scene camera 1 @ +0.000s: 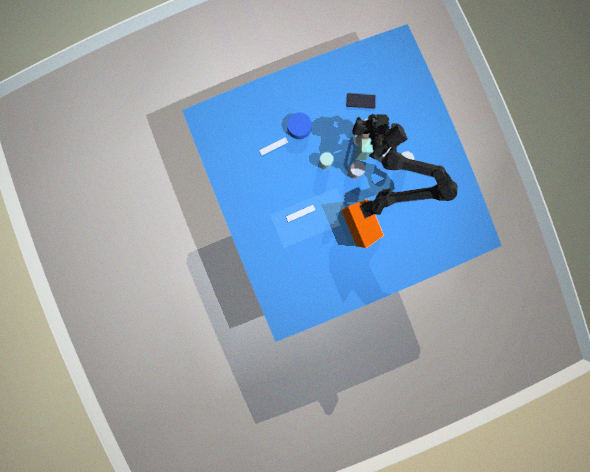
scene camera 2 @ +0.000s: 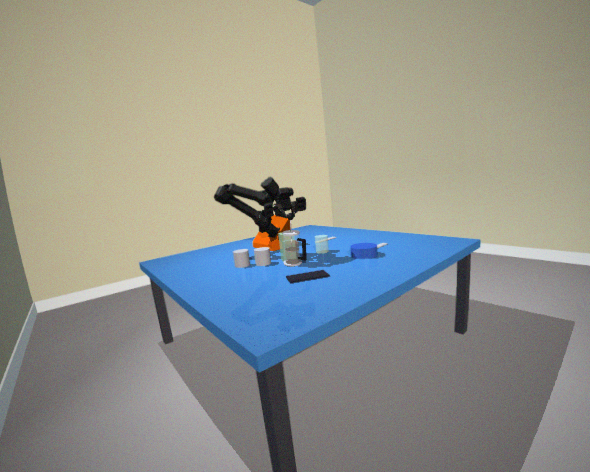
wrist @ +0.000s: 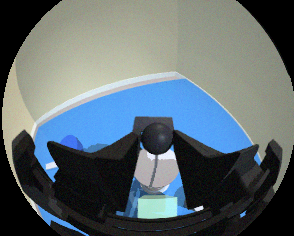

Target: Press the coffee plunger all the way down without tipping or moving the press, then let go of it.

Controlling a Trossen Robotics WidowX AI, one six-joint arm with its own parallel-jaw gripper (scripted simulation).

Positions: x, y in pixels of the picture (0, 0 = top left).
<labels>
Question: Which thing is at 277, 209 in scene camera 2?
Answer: The gripper.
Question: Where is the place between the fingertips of the gripper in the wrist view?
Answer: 157, 133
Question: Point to a coffee press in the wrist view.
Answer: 157, 167
</labels>
